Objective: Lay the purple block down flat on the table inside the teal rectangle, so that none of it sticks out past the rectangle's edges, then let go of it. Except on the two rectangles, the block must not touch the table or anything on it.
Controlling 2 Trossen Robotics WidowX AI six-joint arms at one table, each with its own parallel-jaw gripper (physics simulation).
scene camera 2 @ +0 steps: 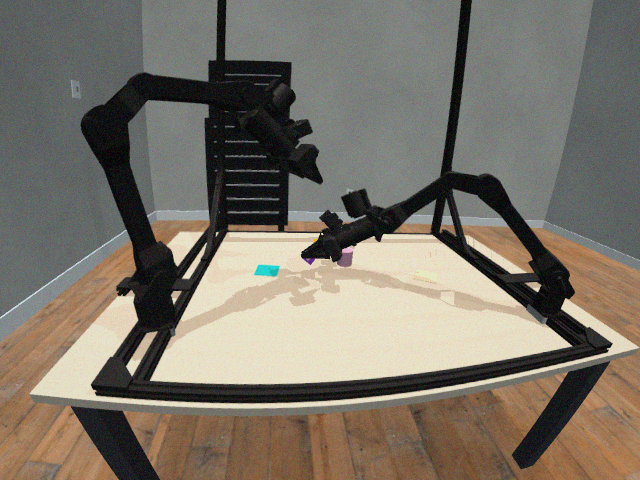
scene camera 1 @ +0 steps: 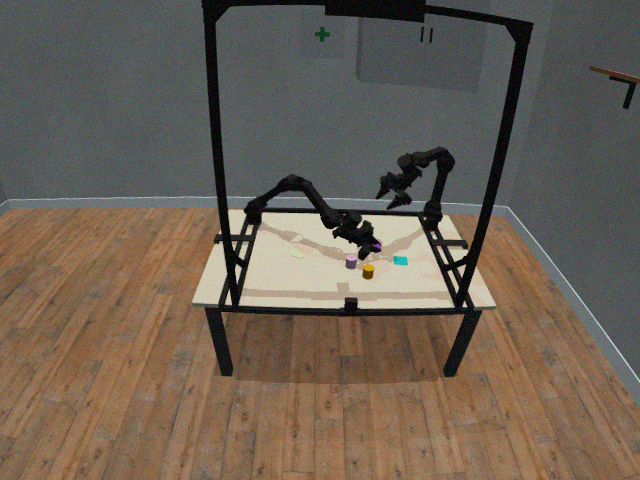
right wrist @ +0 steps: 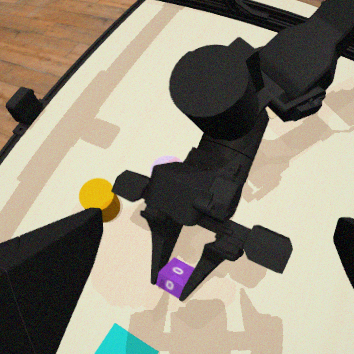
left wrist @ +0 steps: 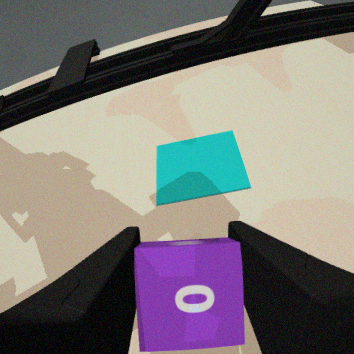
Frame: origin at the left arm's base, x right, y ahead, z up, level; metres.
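Seen in the pictures: left gripper, between the fingertips: (scene camera 2: 301, 255) (scene camera 1: 380, 248) (right wrist: 167, 291) (left wrist: 183, 235); right gripper, between the fingertips: (scene camera 2: 312, 179) (scene camera 1: 381, 204) (right wrist: 222, 225); left arm's base, origin of its link: (scene camera 2: 545, 309) (scene camera 1: 254, 221); right arm's base, origin of its link: (scene camera 2: 157, 321) (scene camera 1: 430, 228).
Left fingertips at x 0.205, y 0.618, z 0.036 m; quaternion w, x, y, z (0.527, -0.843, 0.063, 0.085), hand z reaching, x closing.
Observation:
Pixels of each thing's top centre, then the offset from my left fingertips to it. "spot": a spot on its surface instead.
- purple block, centre of its top: (left wrist: 173, 262) (right wrist: 177, 274) (scene camera 2: 308, 250) (scene camera 1: 377, 244) dx -0.001, dy -0.018, dz +0.015 m
- teal rectangle, a spot on its surface: (left wrist: 200, 160) (scene camera 2: 266, 269) (scene camera 1: 401, 260) spot: dx +0.010, dy +0.098, dz -0.054 m
- pink cylinder, centre of its top: (right wrist: 167, 170) (scene camera 2: 345, 249) (scene camera 1: 351, 257) dx +0.074, dy -0.127, dz -0.010 m
- yellow-orange cylinder, centre of its top: (right wrist: 95, 193) (scene camera 2: 320, 241) (scene camera 1: 368, 267) dx +0.135, dy -0.055, dz -0.010 m
- pale yellow rectangle, a spot on its surface: (scene camera 2: 424, 276) (scene camera 1: 299, 252) spot: dx +0.001, dy -0.358, dz -0.054 m
The purple block (scene camera 1: 377, 246) (scene camera 2: 308, 260) (left wrist: 160, 310) (right wrist: 175, 276) is held tilted between the left fingers, above the table, with a corner pointing down in scene camera 2. A white 0 shows on its face in the left wrist view. My left gripper (scene camera 1: 371, 252) (scene camera 2: 306, 255) (left wrist: 183, 235) (right wrist: 167, 291) is shut on it. The teal rectangle (scene camera 1: 400, 260) (scene camera 2: 264, 270) (left wrist: 200, 160) (right wrist: 112, 344) lies flat, right of the block in scene camera 1 and beyond the fingertips in the left wrist view. My right gripper (scene camera 1: 383, 202) (scene camera 2: 320, 182) is open and empty, above the left gripper.
A pink cylinder (scene camera 1: 351, 261) (scene camera 2: 344, 257) (right wrist: 165, 161) and a yellow-orange cylinder (scene camera 1: 368, 271) (scene camera 2: 315, 241) (right wrist: 96, 193) stand near the left gripper. A pale yellow rectangle (scene camera 1: 298, 254) (scene camera 2: 424, 276) lies farther left in scene camera 1. A black frame (scene camera 1: 289, 311) (scene camera 2: 310, 392) edges the table.

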